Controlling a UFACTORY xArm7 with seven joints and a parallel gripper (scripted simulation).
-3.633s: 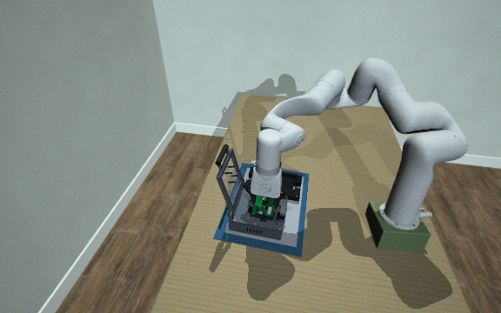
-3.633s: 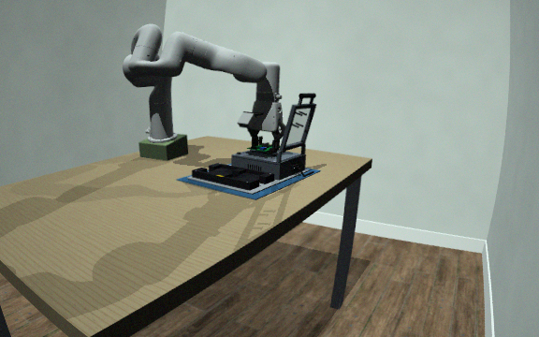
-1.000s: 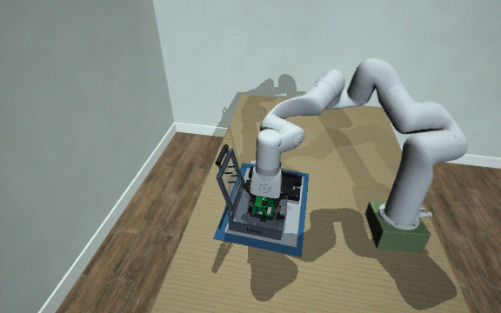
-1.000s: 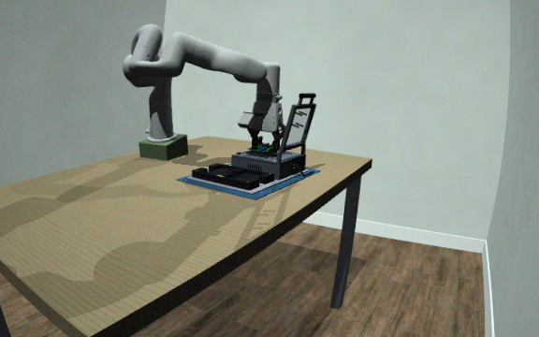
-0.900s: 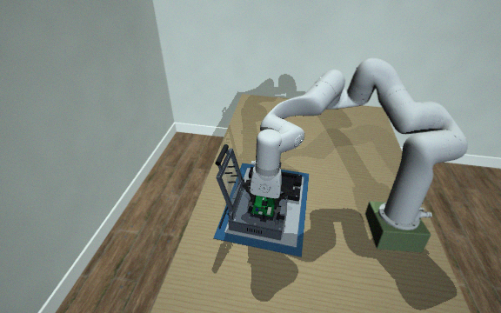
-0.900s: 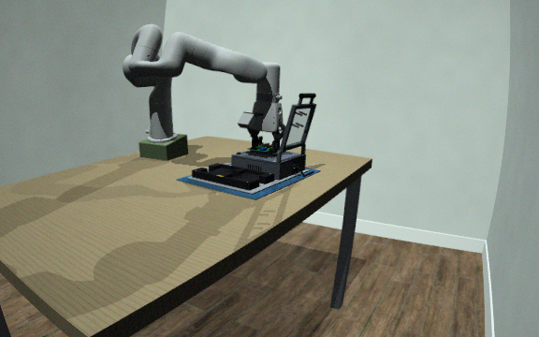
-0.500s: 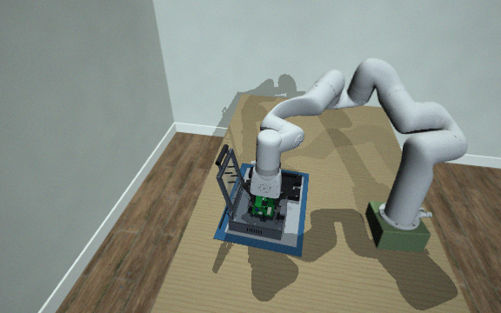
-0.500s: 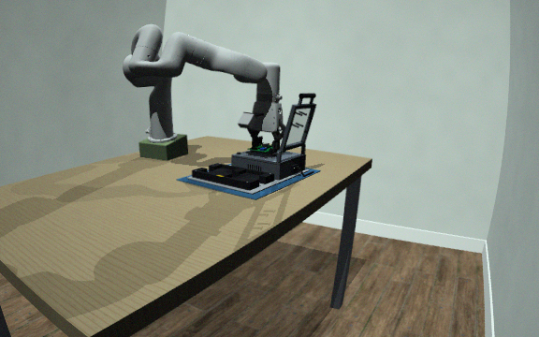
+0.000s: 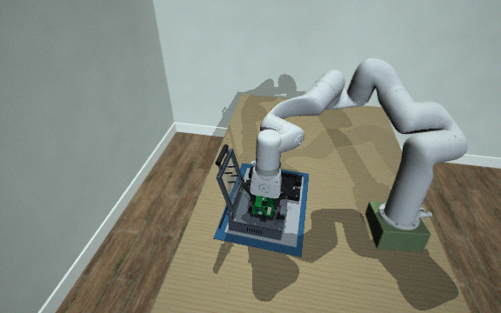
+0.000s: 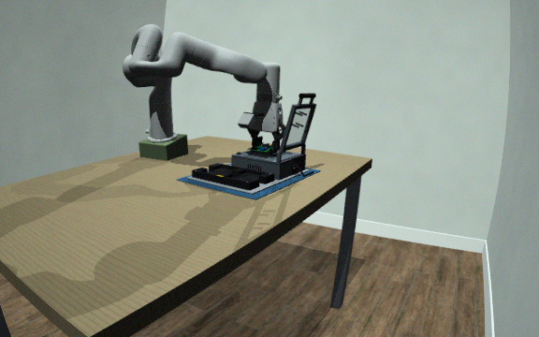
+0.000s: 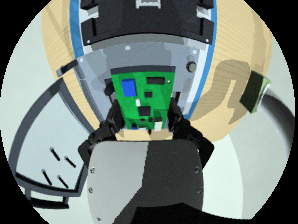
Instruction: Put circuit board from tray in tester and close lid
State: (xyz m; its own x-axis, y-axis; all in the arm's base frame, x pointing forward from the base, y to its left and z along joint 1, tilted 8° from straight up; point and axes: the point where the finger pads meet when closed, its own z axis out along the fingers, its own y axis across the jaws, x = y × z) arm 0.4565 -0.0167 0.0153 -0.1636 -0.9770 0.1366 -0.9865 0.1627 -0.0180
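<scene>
The green circuit board lies right at my hand. Round my hand: lid: 12 cm ahead, 2 cm to the right, 10 cm above; tester plate: 1 cm ahead, 1 cm to the left, 1 cm below.
</scene>
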